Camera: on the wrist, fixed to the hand. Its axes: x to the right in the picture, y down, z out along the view.
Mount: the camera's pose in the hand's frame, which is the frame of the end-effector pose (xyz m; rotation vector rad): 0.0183 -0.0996 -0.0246 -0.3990 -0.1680 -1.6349
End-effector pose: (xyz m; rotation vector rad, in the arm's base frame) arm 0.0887 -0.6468 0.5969 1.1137 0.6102 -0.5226
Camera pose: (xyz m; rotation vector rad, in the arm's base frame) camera 0.0313 -0.6608 0.5110 -0.0427 1.3447 -1.7505
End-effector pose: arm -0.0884 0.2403 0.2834 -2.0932 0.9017 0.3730
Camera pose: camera -0.0058 0.2542 0.3454 -2.3587 -1.1379 -0.1893
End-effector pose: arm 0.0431 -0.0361 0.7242 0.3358 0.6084 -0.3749
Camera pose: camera 0.0017 -0.1180 0.6748 -0.6740 0.6646 -1.7867
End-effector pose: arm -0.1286 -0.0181 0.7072 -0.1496 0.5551 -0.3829
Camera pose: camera -0.1588 -0.1177 0.7016 -1.0311 0.2195 -1.8214
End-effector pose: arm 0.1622 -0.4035 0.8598 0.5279 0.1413 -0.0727
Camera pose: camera 0.1669 -0.4775 0.7865 -0.1134 0.3833 -1.6428
